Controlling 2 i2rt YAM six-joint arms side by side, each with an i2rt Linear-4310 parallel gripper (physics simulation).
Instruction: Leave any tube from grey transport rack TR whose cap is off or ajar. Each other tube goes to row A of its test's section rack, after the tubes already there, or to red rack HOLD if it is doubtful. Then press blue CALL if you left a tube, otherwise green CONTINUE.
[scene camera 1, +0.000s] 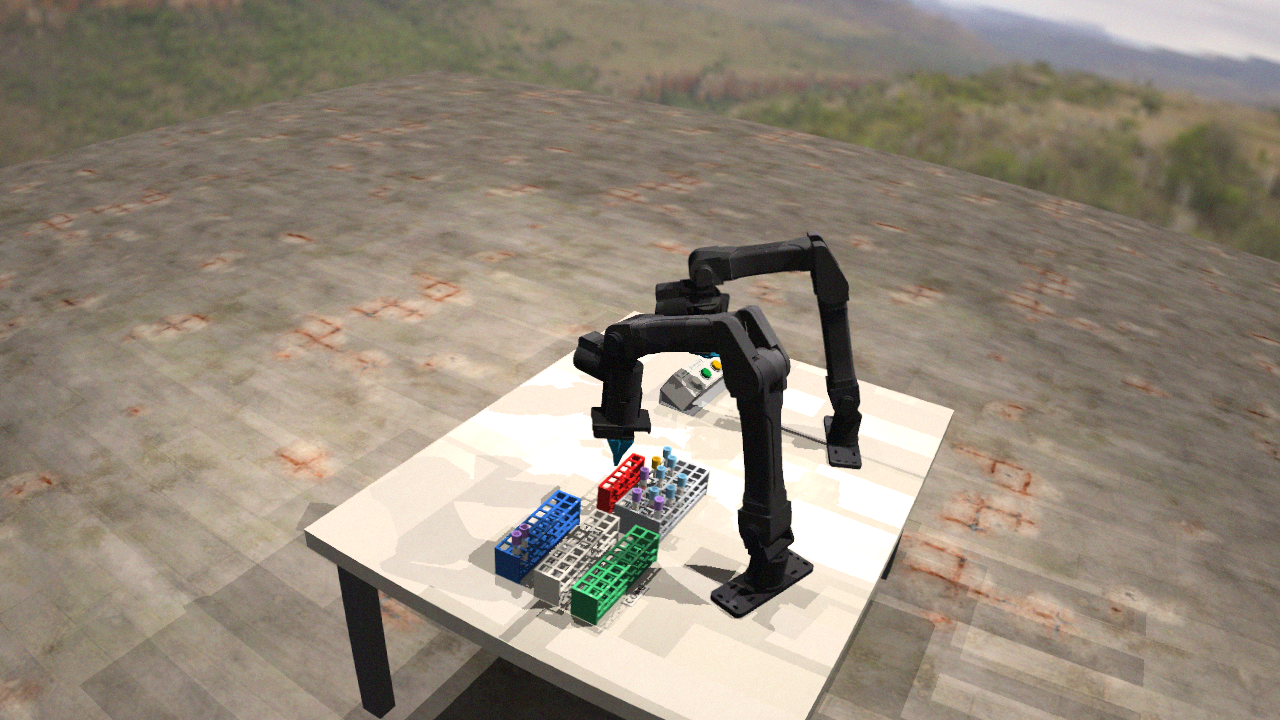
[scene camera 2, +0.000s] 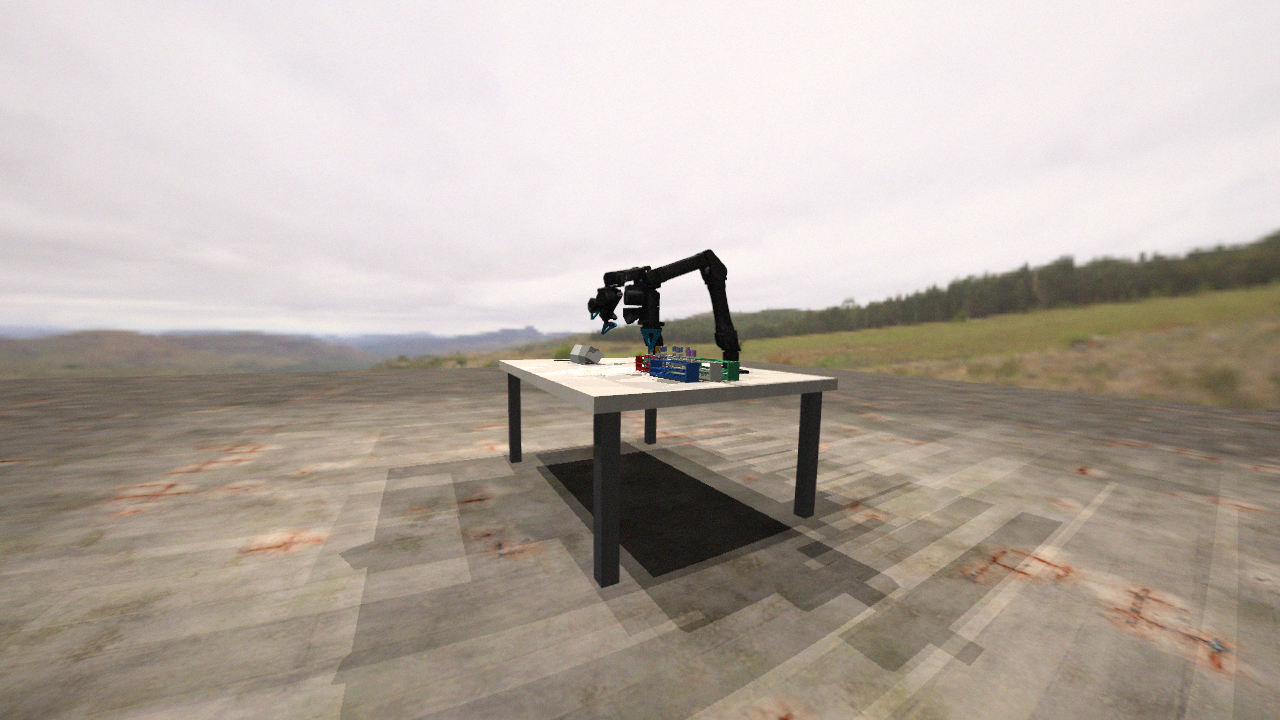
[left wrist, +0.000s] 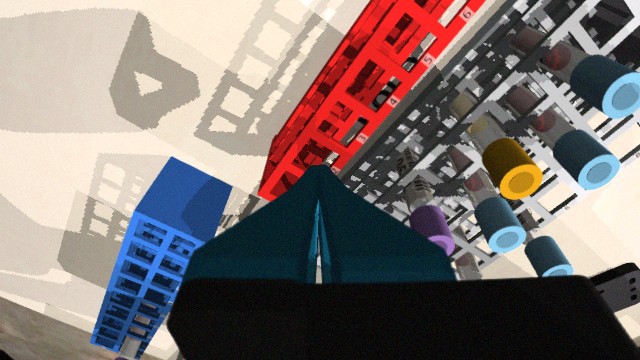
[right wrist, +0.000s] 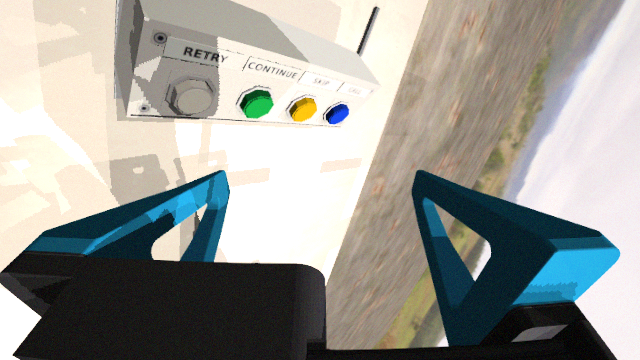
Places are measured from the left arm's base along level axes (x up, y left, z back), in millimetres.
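Pixels of known places: left gripper, fingertip midpoint: (scene camera 1: 615, 464) (scene camera 2: 650, 349) (left wrist: 318, 178); right gripper, fingertip midpoint: (scene camera 2: 597, 326) (right wrist: 320, 180); left arm's base, origin of the base link: (scene camera 1: 763, 583); right arm's base, origin of the base link: (scene camera 1: 841, 443).
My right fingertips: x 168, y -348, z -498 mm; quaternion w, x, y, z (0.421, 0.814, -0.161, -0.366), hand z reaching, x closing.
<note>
For each thing: its top centre in the pictures, then the offset to it from my right fingertips. "*": a spot on its surface instead.
- Grey rack TR, surface spot: (scene camera 1: 640, 522) * dx -127, dy +439, dz +281 mm
- yellow cap, middle of its top: (left wrist: 521, 183) (scene camera 1: 656, 458) dx -73, dy +338, dz +205 mm
- Green CONTINUE, middle of its top: (right wrist: 262, 110) dx -93, dy -21, dz -16 mm
- blue CALL, middle of its top: (right wrist: 343, 118) dx -93, dy -116, dz -44 mm
- White rack, surface spot: (scene camera 1: 547, 586) * dx -133, dy +667, dz +318 mm
- green rack, surface spot: (scene camera 1: 586, 606) * dx -135, dy +644, dz +387 mm
- button box, middle of its top: (right wrist: 302, 85) (scene camera 1: 703, 358) (scene camera 2: 586, 345) dx -84, dy -37, dz -47 mm
- RETRY, middle of its top: (right wrist: 197, 104) dx -93, dy +27, dz -1 mm
- yellow SKIP, middle of its top: (right wrist: 309, 115) dx -93, dy -69, dz -30 mm
Grey rack TR (scene camera 1: 640, 522) holds several tubes with light blue caps (scene camera 1: 667, 453) (left wrist: 597, 171), purple caps (scene camera 1: 658, 503) (left wrist: 431, 225) and one yellow cap (scene camera 1: 657, 462) (left wrist: 521, 181). Whether each cap is fully seated I cannot tell. Red rack HOLD (scene camera 1: 608, 497) (left wrist: 381, 54) stands beside it; no tube shows in it. My left gripper (scene camera 1: 615, 462) (scene camera 2: 650, 345) (left wrist: 318, 178) is shut and empty, above the red rack. My right gripper (right wrist: 320, 180) is open and empty, high near the button box. Green CONTINUE (right wrist: 257, 104) and blue CALL (right wrist: 337, 114) show in the right wrist view.
Blue rack (scene camera 1: 508, 564) (left wrist: 170, 185) holds two purple-capped tubes (scene camera 1: 520, 533) near its lower left end. White rack (scene camera 1: 547, 586) and green rack (scene camera 1: 586, 606) stand beside it; no tubes show in them. The button box (scene camera 1: 680, 389) (scene camera 2: 584, 354) also has RETRY (right wrist: 194, 99) and yellow SKIP (right wrist: 303, 109).
</note>
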